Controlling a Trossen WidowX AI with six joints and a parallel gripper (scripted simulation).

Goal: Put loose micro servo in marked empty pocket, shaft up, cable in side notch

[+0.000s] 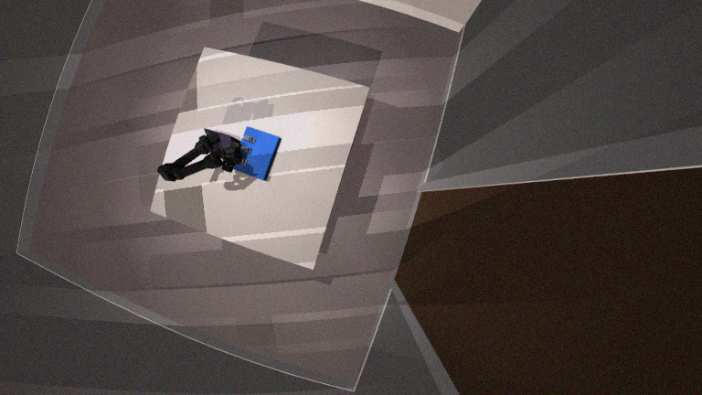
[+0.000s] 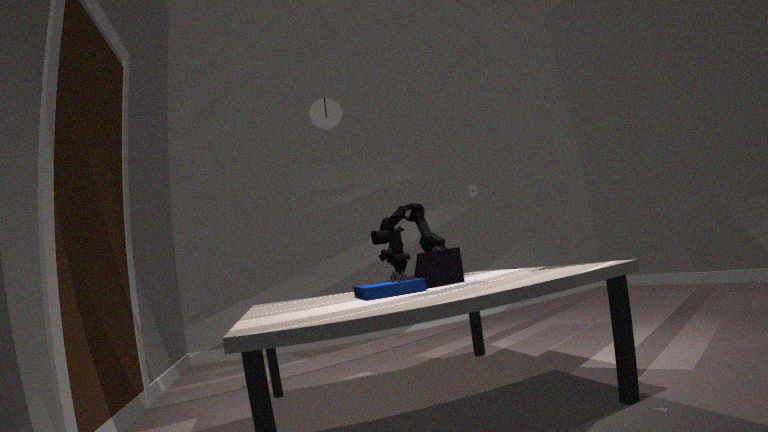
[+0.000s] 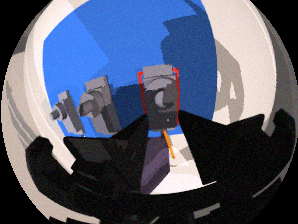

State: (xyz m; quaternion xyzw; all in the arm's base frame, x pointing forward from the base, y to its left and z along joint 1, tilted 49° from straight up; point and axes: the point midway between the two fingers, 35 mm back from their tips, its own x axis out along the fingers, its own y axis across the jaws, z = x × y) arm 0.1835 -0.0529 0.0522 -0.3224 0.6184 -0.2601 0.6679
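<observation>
Now: gripper tip 12 cm short of the blue deck, 8 cm to the right of it and 3 cm above it.
</observation>
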